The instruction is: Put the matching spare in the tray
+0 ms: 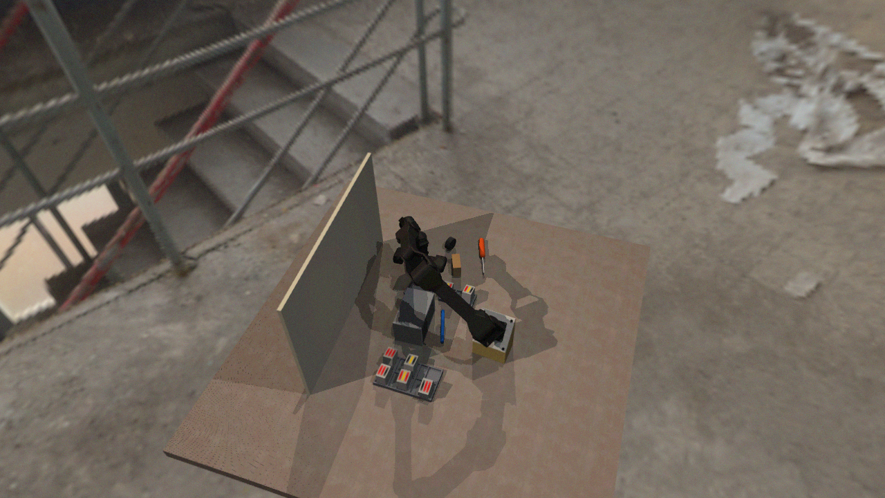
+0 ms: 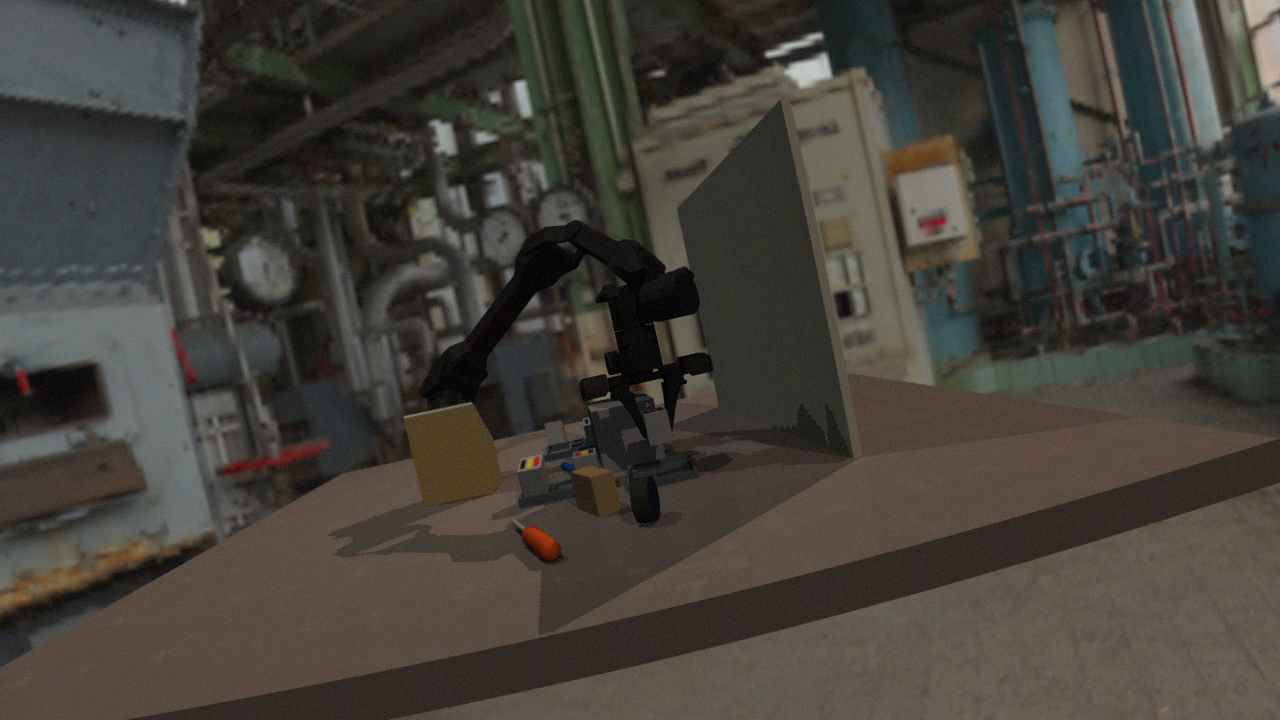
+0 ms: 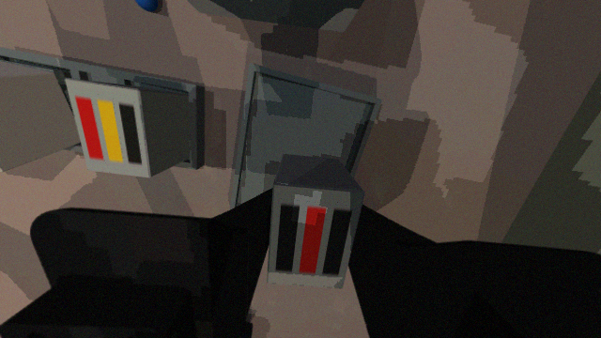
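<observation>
Right now my gripper tip is 1 cm past the flat grey tray and 5 cm above it. Round my gripper tip: black tape roll (3 cm behind, 21 cm to the right, 3 cm below); then grey spare (2 cm above); then blue pen (15 cm behind, 15 cm to the left, 5 cm below).
</observation>
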